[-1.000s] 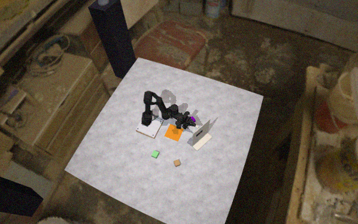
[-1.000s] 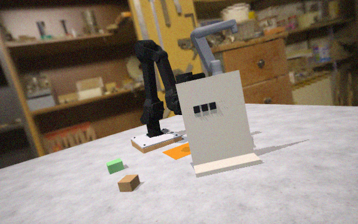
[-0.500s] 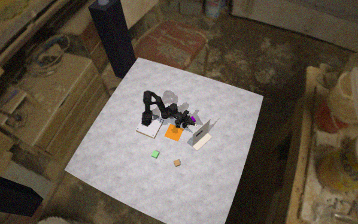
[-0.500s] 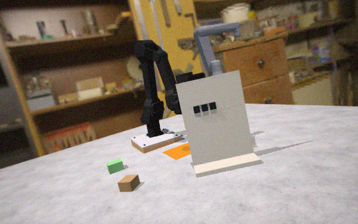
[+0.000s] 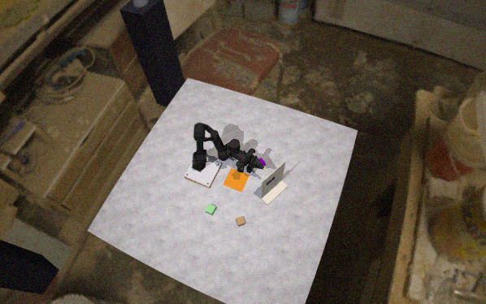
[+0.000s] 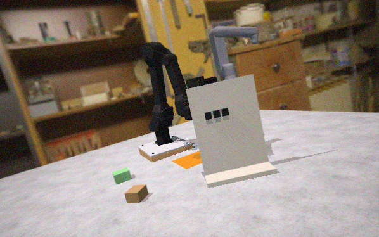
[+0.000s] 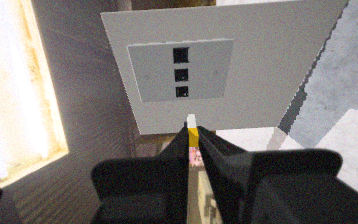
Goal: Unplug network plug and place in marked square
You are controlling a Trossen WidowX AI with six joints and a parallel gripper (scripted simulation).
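My gripper tip is 14 cm past the orange marked square, 7 cm to the left of it and 16 cm above it. The rest, counted from my gripper tip: yellow network plug 1 cm ahead; then purple cube 6 cm behind, 9 cm to the left, 15 cm below; then grey panel 7 cm ahead, 5 cm to the right, 5 cm below.
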